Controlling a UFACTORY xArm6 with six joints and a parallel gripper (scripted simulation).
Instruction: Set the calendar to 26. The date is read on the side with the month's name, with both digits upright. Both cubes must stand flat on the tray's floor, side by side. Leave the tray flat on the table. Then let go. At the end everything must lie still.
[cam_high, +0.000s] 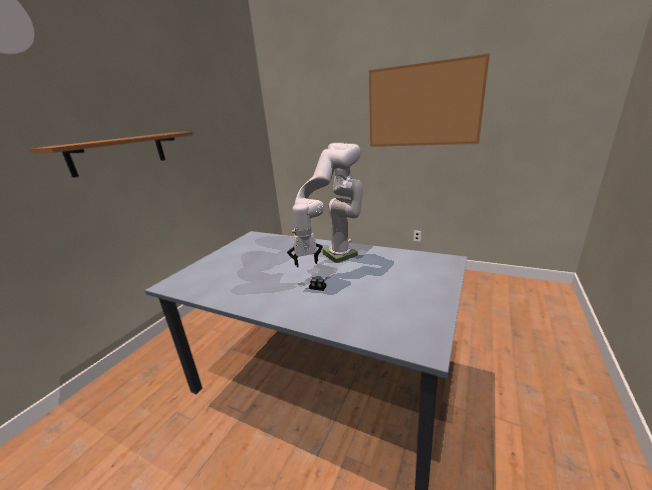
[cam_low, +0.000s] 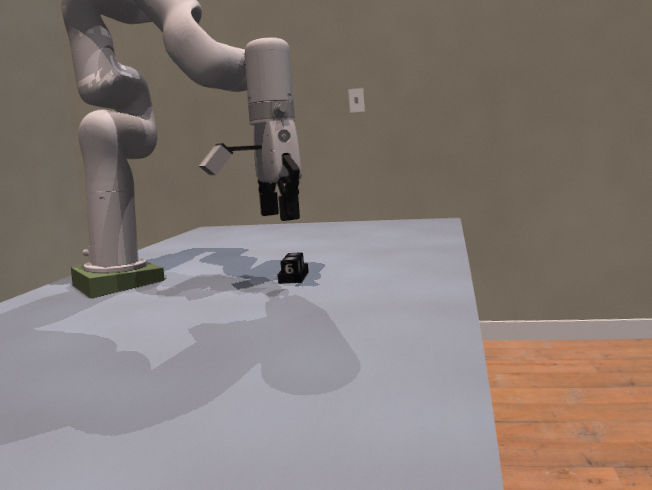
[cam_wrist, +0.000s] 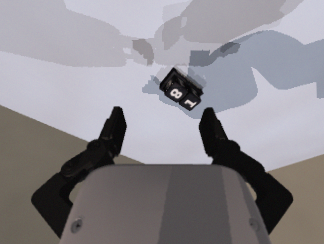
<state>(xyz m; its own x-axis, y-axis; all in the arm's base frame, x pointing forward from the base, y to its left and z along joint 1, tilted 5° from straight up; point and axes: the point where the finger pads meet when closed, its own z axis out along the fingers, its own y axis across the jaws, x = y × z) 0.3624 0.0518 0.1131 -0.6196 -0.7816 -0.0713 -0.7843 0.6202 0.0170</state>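
My gripper is now 10 cm above the black cube and 3 cm to the right of it. Round my hand: black calendar tray 12 cm below, 5 cm to the left, 1 cm behind.
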